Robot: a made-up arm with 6 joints. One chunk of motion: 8 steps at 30 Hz.
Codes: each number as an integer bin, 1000 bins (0 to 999) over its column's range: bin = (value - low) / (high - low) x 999, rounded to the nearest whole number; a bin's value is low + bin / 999 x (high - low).
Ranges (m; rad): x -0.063..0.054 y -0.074..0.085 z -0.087..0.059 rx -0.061..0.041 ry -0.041..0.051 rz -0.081..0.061
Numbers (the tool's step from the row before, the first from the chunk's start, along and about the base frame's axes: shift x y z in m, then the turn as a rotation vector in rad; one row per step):
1: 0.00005 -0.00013 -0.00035 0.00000 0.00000 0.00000
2: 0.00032 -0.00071 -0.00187 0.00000 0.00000 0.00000
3: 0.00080 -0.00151 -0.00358 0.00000 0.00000 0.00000
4: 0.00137 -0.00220 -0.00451 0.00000 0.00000 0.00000
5: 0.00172 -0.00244 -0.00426 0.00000 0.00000 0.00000
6: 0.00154 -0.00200 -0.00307 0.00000 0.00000 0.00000
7: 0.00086 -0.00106 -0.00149 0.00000 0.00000 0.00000
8: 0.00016 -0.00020 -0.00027 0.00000 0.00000 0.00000
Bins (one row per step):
1: 538 464 593 597 445 570
2: 541 460 582 597 445 570
3: 545 455 571 597 445 570
4: 550 451 564 597 445 570
5: 553 450 566 597 445 570
6: 551 452 574 597 445 570
7: 545 458 585 597 445 570
8: 539 464 593 597 445 570

